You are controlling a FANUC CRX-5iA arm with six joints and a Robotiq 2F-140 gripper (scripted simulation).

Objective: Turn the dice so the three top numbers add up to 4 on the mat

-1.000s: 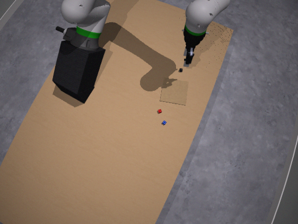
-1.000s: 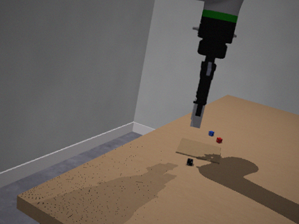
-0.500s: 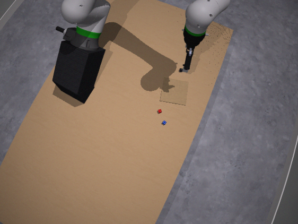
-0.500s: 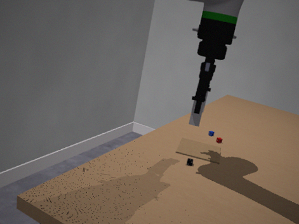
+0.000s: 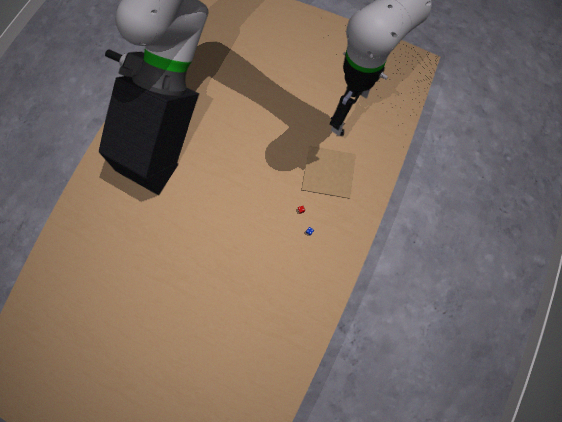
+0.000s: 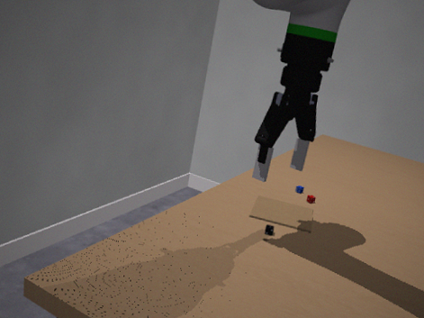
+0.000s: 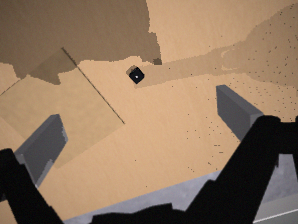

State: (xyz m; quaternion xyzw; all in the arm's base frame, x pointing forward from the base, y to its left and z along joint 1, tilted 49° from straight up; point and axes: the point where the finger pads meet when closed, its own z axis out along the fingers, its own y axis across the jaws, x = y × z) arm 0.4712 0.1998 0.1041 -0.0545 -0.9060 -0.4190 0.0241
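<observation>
My gripper is now 130 mm above the black die and 10 mm past it. From my hand the other things lie so: red die: 270 mm to the right, 130 mm below; then blue die: 320 mm to the right, 130 mm below, 50 mm ahead; then tan mat: 140 mm below, 130 mm to the right, 20 mm ahead.
</observation>
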